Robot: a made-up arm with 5 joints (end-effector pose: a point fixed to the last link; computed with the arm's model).
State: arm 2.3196 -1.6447 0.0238 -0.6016 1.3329
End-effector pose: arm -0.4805 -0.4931 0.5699 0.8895 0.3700 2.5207
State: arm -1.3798 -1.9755 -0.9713 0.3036 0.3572
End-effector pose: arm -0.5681 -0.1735 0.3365 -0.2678 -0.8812 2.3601
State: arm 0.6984 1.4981 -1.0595 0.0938 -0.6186
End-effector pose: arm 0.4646 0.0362 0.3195 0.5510 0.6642 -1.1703
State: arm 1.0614 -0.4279 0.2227 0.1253 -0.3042
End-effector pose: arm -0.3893 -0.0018 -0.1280 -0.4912 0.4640 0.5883
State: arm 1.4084 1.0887 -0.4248 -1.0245 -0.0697
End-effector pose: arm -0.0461 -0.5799 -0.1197 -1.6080 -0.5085 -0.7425
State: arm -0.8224 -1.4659 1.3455 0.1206 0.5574
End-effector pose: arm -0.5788 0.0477 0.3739 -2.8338 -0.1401 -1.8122
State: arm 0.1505 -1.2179 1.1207 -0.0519 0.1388
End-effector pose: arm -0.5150 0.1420 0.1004 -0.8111 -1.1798 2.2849
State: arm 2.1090 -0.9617 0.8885 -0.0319 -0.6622
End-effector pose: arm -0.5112 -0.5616 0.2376 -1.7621 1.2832 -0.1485
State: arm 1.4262 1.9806 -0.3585 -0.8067 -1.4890
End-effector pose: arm 0.4091 -0.4602 0.0863 0.3023 0.2929 -2.0496
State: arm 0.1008 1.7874 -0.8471 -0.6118 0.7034
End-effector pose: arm 0.3706 0.0722 0.0421 -0.1569 -0.0136 -1.0448
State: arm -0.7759 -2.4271 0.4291 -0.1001 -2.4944
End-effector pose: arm -0.2540 -0.4091 0.0038 -0.5491 1.0725 1.5058
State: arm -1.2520 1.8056 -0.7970 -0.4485 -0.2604
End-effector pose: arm 0.4252 0.1335 0.5632 2.9851 1.0083 1.3865
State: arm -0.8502 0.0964 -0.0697 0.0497 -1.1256
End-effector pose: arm -0.2077 0.3009 0.8104 1.5106 0.3208 0.8744
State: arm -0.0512 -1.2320 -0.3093 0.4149 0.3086
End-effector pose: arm -0.5313 0.1120 0.4816 0.6292 -0.3717 1.2574
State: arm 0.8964 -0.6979 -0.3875 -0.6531 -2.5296
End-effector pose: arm -0.5433 -0.1173 -0.0022 -1.8487 -0.2848 -2.1140
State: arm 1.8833 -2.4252 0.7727 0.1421 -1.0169
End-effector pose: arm -0.2525 -0.2028 0.8536 2.2504 0.3535 -3.0876
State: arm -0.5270 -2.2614 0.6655 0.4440 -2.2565
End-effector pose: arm -0.1316 -0.5885 0.1929 0.4972 0.9691 2.9134
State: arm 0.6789 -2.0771 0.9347 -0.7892 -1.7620
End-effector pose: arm -0.4718 -0.4392 -0.0221 -0.2049 1.1427 1.3931
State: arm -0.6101 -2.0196 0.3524 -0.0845 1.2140
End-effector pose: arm -0.5406 -0.1575 0.2145 -2.2981 -0.5580 -1.8141
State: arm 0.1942 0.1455 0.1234 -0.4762 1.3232
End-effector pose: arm 0.0778 0.3098 -0.0448 -1.4993 -0.6193 1.5883
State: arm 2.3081 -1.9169 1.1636 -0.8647 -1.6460
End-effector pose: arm -0.4807 -0.6416 0.5355 -2.9165 0.6561 -1.2687
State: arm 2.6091 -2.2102 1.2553 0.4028 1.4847
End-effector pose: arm -0.2897 0.1872 0.5711 0.5607 -0.2493 0.7802
